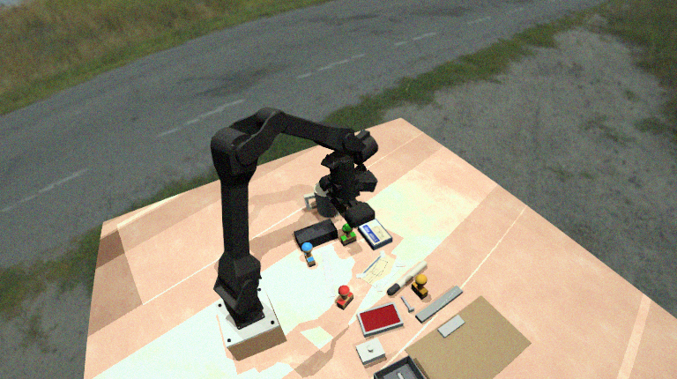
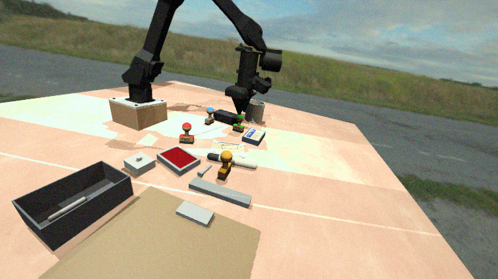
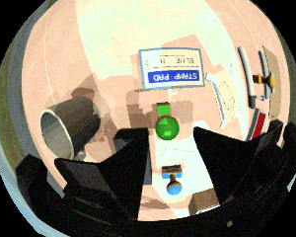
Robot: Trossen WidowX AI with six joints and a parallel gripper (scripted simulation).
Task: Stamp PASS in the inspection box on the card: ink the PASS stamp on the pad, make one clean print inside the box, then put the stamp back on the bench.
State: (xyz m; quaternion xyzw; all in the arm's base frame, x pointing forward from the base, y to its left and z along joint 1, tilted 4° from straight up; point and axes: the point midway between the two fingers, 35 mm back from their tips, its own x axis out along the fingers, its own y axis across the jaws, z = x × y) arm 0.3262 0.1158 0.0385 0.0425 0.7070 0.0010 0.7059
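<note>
Right now the green-knobbed stamp is 6 cm below my gripper tip. Also, from my gripper tip: blue-knobbed stamp: 12 cm behind, 6 cm below; blue stamp pad: 7 cm ahead, 6 cm below, 2 cm to the right; black box: 7 cm behind, 6 cm to the left, 6 cm below.
</note>
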